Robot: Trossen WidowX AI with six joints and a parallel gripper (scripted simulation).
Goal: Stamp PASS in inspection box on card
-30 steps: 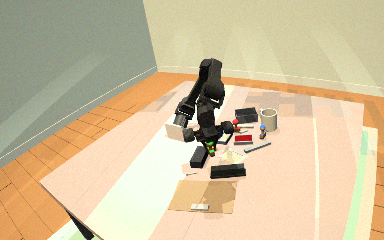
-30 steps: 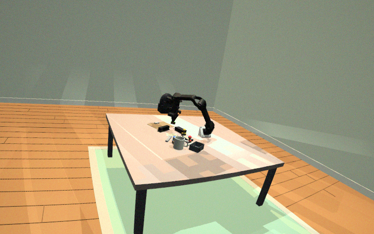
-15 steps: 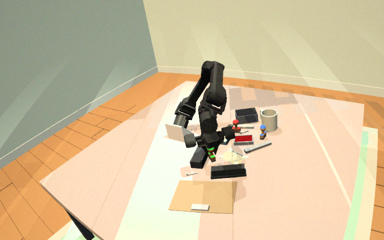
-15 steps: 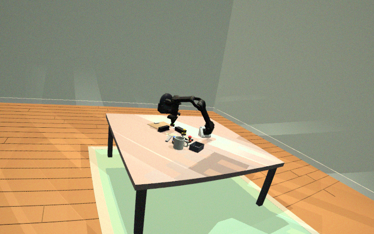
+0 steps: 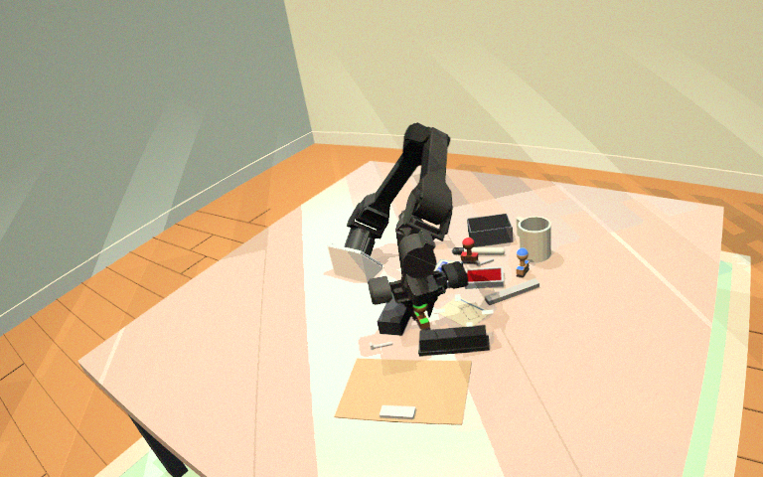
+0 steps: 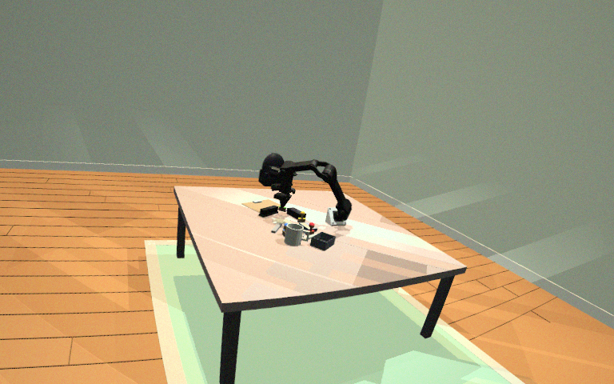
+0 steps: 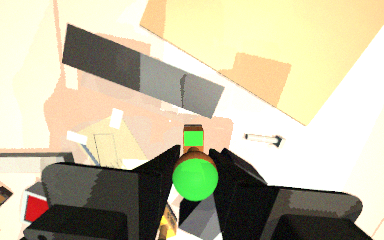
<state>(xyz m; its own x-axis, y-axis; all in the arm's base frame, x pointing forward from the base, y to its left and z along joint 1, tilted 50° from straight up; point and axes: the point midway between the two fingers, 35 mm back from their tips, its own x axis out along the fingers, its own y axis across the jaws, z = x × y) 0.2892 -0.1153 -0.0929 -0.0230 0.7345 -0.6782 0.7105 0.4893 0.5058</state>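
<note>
My gripper tip is right at the green-knobbed stamp. From my gripper tip the other things lie so: cream card (40 mm ahead, 100 mm to the left, 50 mm below); yellow-knobbed stamp (80 mm behind, 110 mm to the left, 30 mm below); black bar (80 mm ahead, 10 mm to the right, 30 mm below).
</note>
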